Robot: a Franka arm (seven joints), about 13 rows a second.
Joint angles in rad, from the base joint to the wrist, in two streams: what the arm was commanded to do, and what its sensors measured. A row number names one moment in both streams.
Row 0, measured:
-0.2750, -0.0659, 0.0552, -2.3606, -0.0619, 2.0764, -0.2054
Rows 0 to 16, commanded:
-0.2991, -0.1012, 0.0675, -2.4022, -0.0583, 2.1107, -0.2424
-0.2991, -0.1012, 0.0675, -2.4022, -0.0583, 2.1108, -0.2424
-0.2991, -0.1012, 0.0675, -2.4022, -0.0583, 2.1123, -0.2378
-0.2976, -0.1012, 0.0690, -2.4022, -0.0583, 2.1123, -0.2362
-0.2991, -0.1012, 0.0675, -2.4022, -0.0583, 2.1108, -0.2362
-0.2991, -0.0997, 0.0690, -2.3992, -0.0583, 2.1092, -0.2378
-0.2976, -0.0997, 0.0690, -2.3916, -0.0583, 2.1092, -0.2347
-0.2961, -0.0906, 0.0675, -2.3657, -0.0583, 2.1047, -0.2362
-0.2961, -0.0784, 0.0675, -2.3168, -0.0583, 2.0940, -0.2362
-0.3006, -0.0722, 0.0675, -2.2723, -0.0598, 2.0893, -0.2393
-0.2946, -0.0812, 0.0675, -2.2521, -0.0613, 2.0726, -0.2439
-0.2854, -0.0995, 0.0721, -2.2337, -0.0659, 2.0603, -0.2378
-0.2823, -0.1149, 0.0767, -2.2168, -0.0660, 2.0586, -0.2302
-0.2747, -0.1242, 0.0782, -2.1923, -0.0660, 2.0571, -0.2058
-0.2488, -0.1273, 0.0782, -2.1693, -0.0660, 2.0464, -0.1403
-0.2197, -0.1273, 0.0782, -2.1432, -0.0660, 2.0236, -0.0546
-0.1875, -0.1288, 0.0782, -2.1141, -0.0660, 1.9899, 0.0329
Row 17, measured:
-0.2297, -0.1235, 0.0704, -2.1591, -0.0616, 2.0416, -0.0919
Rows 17 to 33, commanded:
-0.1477, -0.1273, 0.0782, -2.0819, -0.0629, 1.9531, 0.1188
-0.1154, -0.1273, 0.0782, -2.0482, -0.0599, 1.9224, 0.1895
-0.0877, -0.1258, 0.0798, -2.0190, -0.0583, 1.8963, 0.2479
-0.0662, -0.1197, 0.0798, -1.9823, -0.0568, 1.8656, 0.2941
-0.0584, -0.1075, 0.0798, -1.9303, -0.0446, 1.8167, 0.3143
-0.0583, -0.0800, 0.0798, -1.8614, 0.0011, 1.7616, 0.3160
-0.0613, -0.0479, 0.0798, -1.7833, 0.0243, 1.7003, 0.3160
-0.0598, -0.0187, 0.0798, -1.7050, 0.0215, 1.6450, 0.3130
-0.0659, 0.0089, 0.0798, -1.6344, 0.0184, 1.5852, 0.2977
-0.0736, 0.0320, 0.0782, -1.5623, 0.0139, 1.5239, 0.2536
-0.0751, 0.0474, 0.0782, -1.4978, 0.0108, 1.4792, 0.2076
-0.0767, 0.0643, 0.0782, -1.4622, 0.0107, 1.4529, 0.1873
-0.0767, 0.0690, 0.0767, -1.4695, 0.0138, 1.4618, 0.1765
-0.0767, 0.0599, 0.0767, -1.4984, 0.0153, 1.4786, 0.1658
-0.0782, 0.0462, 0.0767, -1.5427, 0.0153, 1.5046, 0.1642
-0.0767, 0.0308, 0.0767, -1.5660, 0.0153, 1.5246, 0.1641
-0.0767, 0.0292, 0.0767, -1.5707, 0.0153, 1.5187, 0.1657
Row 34, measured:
-0.0632, 0.0478, 0.0698, -1.5359, -0.0007, 1.5004, 0.1878
